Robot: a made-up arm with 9 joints. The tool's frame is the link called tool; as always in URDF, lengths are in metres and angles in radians.
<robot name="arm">
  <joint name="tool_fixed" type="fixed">
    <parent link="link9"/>
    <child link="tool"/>
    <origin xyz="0.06 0.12 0.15" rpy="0 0 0"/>
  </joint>
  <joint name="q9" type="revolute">
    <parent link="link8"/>
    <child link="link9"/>
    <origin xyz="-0.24 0.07 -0.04" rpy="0 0 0"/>
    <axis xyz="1 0 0"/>
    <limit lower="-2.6" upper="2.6"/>
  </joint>
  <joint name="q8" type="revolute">
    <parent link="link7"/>
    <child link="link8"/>
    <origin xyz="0.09 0.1 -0.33" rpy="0 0 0"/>
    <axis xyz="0 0 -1"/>
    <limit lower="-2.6" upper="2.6"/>
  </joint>
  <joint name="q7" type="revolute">
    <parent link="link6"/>
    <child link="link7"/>
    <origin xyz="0.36 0.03 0.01" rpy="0 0 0"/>
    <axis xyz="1 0 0"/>
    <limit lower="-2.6" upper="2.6"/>
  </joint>
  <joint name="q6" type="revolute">
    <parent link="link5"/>
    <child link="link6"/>
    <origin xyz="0.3 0.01 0" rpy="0 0 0"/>
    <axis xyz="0 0 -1"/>
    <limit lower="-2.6" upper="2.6"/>
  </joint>
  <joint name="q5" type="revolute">
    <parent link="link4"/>
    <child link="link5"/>
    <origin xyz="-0.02 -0.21 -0.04" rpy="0 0 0"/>
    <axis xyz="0 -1 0"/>
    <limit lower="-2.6" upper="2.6"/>
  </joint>
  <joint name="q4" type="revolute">
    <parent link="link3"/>
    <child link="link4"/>
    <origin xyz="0 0.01 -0.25" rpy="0 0 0"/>
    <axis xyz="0 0 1"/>
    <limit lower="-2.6" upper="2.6"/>
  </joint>
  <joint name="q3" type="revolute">
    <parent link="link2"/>
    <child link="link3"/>
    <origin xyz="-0.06 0.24 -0.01" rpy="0 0 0"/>
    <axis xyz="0 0 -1"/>
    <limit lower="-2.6" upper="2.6"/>
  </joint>
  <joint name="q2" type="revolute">
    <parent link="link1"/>
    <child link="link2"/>
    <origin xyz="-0.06 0 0.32" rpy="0 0 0"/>
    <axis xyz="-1 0 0"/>
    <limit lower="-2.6" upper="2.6"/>
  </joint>
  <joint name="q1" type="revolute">
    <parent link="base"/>
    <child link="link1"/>
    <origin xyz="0 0 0.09" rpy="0 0 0"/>
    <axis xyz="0 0 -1"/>
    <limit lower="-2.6" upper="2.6"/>
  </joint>
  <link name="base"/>
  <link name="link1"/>
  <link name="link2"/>
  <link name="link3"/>
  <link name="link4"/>
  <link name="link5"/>
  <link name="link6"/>
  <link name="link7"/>
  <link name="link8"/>
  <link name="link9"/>
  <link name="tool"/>
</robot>
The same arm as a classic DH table. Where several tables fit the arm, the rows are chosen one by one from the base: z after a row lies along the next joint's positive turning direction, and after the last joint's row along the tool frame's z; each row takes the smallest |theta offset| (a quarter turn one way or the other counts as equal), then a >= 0, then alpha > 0; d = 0 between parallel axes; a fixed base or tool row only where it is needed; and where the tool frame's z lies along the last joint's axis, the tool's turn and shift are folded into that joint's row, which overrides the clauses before.
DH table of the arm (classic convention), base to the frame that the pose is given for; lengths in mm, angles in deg. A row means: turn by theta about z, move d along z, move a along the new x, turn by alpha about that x. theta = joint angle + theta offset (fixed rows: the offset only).
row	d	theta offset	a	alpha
base (fixed)	0	0	0	180
q1	-410	-90	0	90
q2	120	0	240	-90
q3	0	0	10	180
q4	-300	90	20	-90
q5	200	0	-300	-90
q6	-10	90	30	-90
q7	450	0	100	90
q8	370	0	70	-90
q9	-180	0	120	-90
tool (fixed)	150	-90	0	0
Joint limits (deg, base to tool): -148.97..148.97 -148.97..148.97 -148.97..148.97 -148.97..148.97 -148.97..148.97 -148.97..148.97 -148.97..148.97 -148.97..148.97 -148.97..148.97

